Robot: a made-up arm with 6 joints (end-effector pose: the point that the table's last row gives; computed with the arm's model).
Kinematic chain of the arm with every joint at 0, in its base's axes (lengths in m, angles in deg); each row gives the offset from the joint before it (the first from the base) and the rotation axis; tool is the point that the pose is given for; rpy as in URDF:
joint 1: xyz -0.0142 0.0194 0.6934 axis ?
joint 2: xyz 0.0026 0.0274 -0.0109 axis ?
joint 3: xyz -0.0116 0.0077 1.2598 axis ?
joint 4: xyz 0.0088 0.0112 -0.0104 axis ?
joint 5: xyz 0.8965 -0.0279 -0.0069 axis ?
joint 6: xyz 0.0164 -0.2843 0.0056 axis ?
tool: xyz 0.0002 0.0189 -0.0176 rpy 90 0 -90
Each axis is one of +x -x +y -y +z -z.
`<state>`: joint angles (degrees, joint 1 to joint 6).
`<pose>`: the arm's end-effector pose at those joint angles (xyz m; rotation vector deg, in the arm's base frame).
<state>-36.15 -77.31 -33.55 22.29 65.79 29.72</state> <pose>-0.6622 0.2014 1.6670 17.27 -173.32 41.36</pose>
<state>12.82 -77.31 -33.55 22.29 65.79 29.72</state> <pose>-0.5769 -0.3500 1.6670 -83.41 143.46 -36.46</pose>
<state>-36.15 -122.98 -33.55 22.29 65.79 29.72</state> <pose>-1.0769 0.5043 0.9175 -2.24 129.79 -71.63</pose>
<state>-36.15 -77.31 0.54 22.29 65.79 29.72</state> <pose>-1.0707 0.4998 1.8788 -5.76 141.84 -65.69</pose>
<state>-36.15 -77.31 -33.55 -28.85 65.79 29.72</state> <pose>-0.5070 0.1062 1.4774 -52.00 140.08 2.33</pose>
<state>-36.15 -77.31 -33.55 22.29 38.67 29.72</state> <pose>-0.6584 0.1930 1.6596 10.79 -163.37 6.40</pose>
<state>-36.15 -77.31 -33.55 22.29 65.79 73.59</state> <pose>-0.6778 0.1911 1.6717 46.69 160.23 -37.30</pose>
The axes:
joint 1: +z
joint 2: +y
joint 3: -y
joint 4: -x
joint 5: -y
joint 6: -x

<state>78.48 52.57 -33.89 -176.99 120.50 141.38</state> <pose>-0.1865 1.0948 0.5668 -115.12 -31.08 -29.41</pose>
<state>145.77 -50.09 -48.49 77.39 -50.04 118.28</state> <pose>0.0677 0.0218 1.8207 11.36 105.72 -120.55</pose>
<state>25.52 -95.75 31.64 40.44 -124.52 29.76</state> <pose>-1.6705 -0.9839 1.1350 58.20 -73.67 -71.40</pose>
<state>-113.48 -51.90 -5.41 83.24 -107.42 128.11</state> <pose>0.2132 0.5843 2.3266 -47.34 73.97 -106.54</pose>
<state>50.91 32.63 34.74 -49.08 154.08 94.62</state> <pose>1.1187 1.1301 1.5293 -15.87 120.95 84.22</pose>
